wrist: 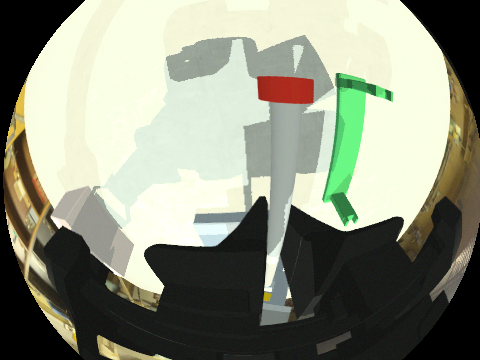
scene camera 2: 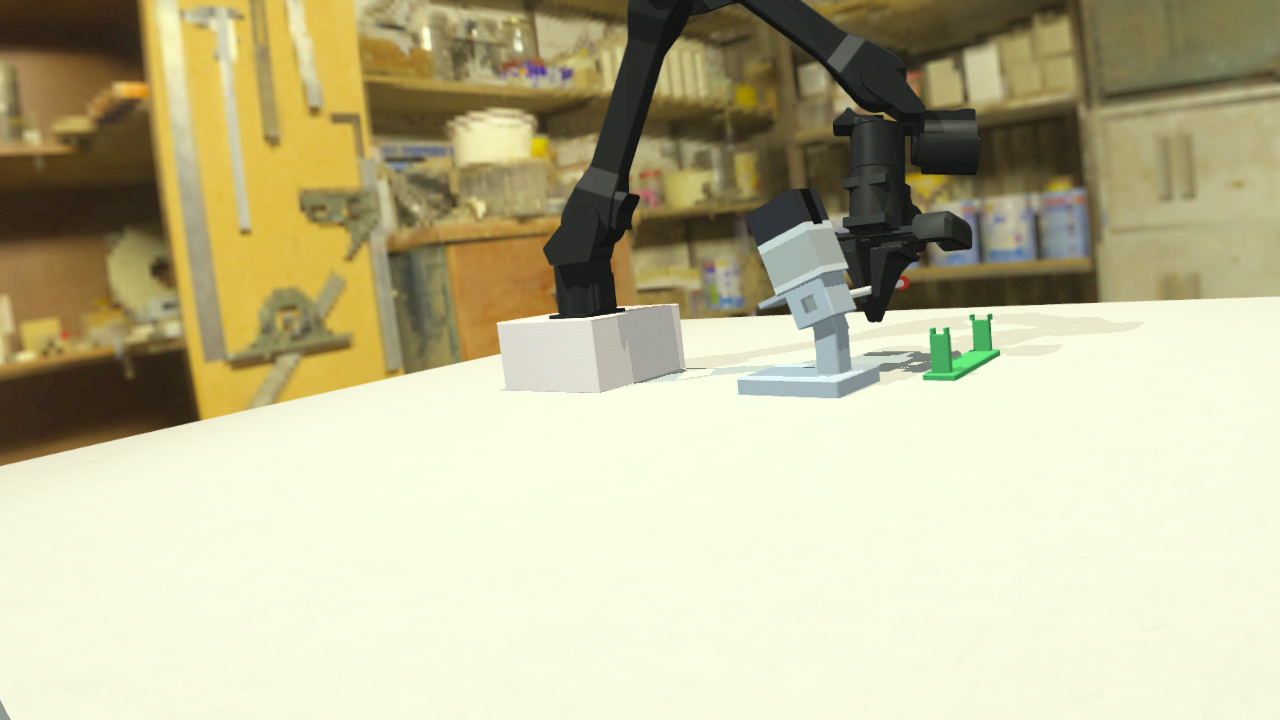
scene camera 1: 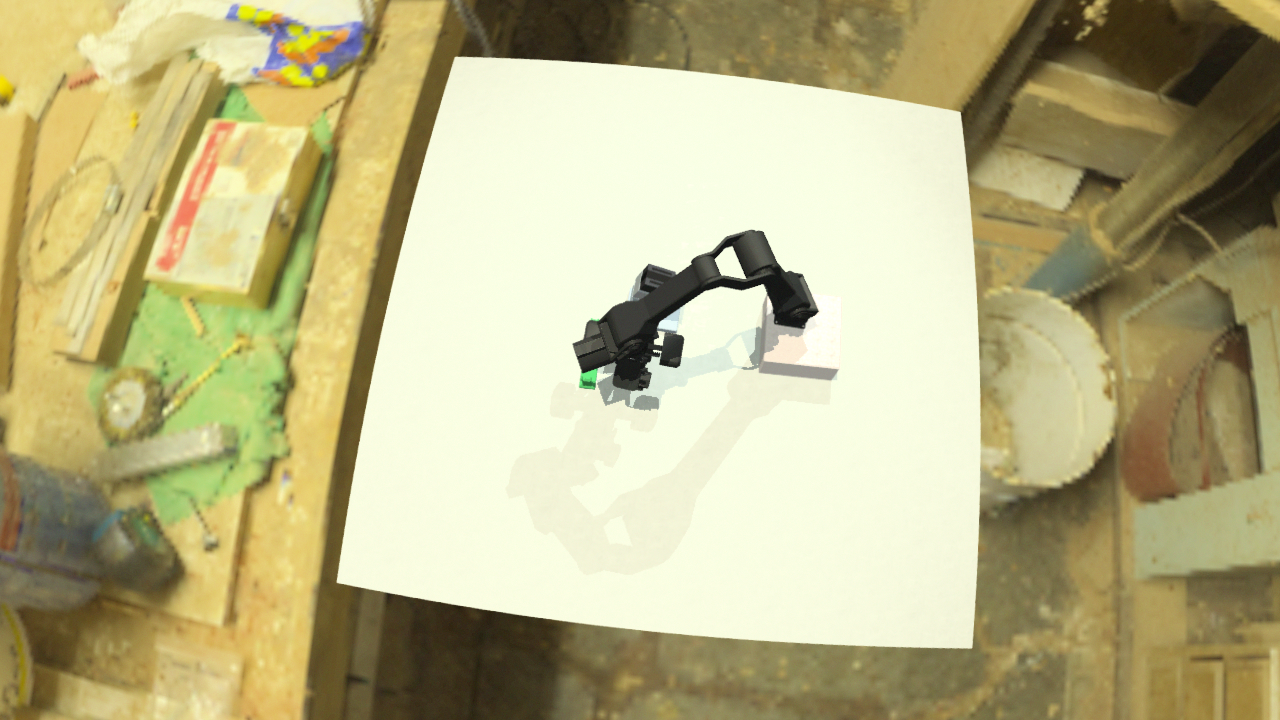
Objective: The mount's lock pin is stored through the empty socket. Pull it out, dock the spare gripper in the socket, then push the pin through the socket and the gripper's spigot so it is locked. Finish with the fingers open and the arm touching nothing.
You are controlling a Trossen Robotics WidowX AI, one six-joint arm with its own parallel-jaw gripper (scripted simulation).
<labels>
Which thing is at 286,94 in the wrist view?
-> A lock pin.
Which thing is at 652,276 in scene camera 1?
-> A spare gripper.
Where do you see a spare gripper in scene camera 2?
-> At 796,241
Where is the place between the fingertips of the gripper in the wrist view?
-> At 267,202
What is the gripper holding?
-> A lock pin.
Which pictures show the gripper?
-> The wrist view, scene camera 2 and scene camera 1: all of them.
</labels>
